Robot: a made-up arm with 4 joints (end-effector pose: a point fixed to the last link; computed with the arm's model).
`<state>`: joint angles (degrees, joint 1 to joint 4).
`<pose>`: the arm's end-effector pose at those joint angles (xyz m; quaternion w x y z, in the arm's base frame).
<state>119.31 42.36 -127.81 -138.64</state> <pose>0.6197 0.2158 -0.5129 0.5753 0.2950 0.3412 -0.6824</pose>
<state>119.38 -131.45 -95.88 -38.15</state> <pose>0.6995 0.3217 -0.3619 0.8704 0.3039 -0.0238 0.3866</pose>
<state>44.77 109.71 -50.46 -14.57</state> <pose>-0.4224 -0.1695 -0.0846 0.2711 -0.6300 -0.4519 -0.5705</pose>
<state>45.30 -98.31 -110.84 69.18</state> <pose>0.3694 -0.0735 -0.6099 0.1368 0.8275 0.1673 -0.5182</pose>
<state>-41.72 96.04 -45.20 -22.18</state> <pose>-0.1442 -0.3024 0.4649 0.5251 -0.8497 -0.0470 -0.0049</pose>
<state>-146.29 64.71 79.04 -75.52</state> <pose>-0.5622 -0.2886 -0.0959 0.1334 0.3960 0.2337 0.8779</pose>
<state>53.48 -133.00 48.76 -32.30</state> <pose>0.5873 0.4674 -0.0799 0.3348 0.6025 -0.6271 0.3627</pose>
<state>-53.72 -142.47 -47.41 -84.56</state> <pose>-1.0437 0.6051 0.0655 0.5482 0.4679 0.6909 -0.0572</pose>
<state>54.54 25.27 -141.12 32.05</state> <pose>0.1953 -0.3368 -0.4697 0.0881 0.3966 -0.5542 -0.7265</pose>
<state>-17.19 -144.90 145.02 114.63</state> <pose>-0.3979 -0.1778 -0.5956 0.1529 -0.3660 0.2750 -0.8758</pose>
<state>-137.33 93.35 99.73 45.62</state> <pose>-0.0694 -0.1534 0.3265 0.4525 -0.1547 -0.8096 -0.3404</pose>
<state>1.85 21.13 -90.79 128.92</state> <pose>-0.3369 -0.2243 0.1190 0.4026 0.5702 -0.6944 -0.1748</pose>
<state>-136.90 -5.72 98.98 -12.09</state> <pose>-0.5937 -0.1152 0.4397 0.3477 0.6854 0.5600 0.3095</pose>
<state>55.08 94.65 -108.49 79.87</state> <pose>-0.0449 0.0858 -0.1733 0.1390 -0.0487 -0.9867 -0.0691</pose>
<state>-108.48 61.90 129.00 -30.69</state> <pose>-0.6632 -0.2563 0.1156 0.0232 -0.5236 -0.3833 -0.7606</pose>
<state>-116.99 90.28 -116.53 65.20</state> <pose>0.0265 -0.0357 0.2602 0.9769 -0.2137 0.0035 0.0030</pose>
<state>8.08 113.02 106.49 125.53</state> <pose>0.0099 0.3239 -0.4215 0.6426 0.0926 0.6552 -0.3862</pose>
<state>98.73 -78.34 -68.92 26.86</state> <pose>0.8121 0.0528 -0.0805 0.5126 0.8134 -0.2200 0.1651</pose>
